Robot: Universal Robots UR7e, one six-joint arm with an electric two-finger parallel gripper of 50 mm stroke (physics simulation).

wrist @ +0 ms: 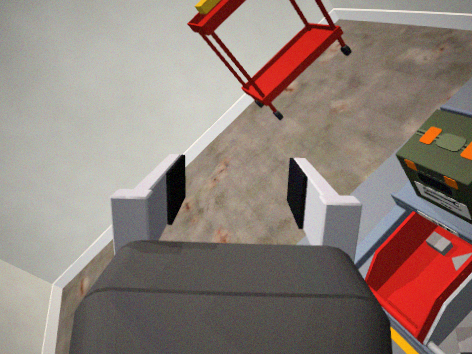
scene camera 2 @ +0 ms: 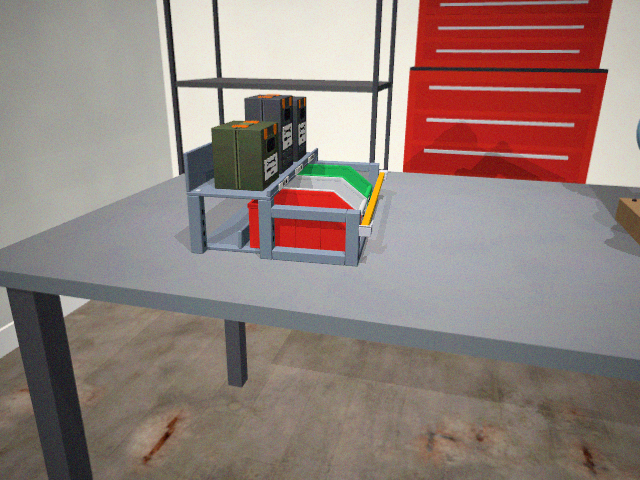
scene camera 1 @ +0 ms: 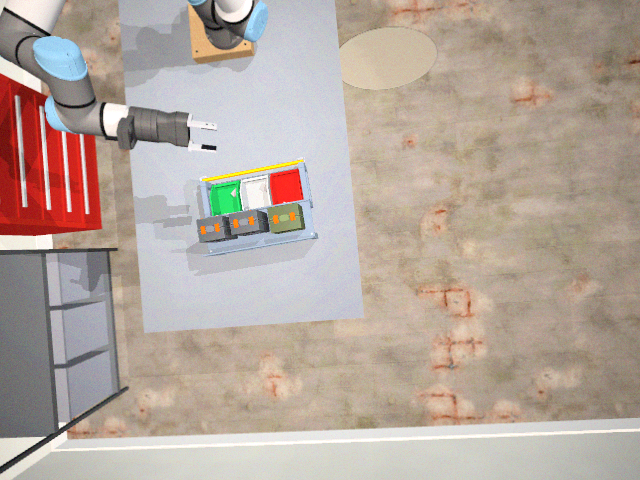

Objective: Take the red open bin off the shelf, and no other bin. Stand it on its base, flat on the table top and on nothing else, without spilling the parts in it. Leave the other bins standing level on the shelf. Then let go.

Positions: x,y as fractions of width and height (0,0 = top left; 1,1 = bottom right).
green bin: scene camera 2 0.54,0.36; scene camera 1 0.35,0.42; not seen in the wrist view (out of frame)
